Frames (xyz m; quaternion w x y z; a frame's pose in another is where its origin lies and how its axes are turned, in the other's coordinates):
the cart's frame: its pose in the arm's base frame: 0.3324 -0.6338 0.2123 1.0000 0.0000 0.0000 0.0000
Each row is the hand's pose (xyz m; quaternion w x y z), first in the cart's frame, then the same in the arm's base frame.
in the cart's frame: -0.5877 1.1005 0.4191 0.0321 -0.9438 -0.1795 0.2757
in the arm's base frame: -0.2553 0.4667 0.6314 0.0321 -0.9438 -0.1795 0.2757
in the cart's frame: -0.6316 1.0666 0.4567 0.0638 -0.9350 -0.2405 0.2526
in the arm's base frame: -0.2992 0.4328 0.6690 0.0638 -0.9350 -0.2405 0.2526
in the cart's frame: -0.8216 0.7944 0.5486 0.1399 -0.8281 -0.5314 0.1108
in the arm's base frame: -0.4892 0.1606 0.7609 0.1399 -0.8281 -0.5314 0.1108
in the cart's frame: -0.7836 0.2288 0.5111 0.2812 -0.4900 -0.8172 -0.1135
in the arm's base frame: -0.4512 -0.4050 0.7234 0.2812 -0.4900 -0.8173 -0.1135
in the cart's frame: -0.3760 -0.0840 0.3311 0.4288 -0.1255 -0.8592 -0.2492
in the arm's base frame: -0.0436 -0.7178 0.5434 0.4288 -0.1255 -0.8592 -0.2492
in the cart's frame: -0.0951 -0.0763 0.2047 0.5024 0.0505 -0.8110 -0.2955
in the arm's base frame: 0.2373 -0.7101 0.4170 0.5024 0.0505 -0.8110 -0.2955
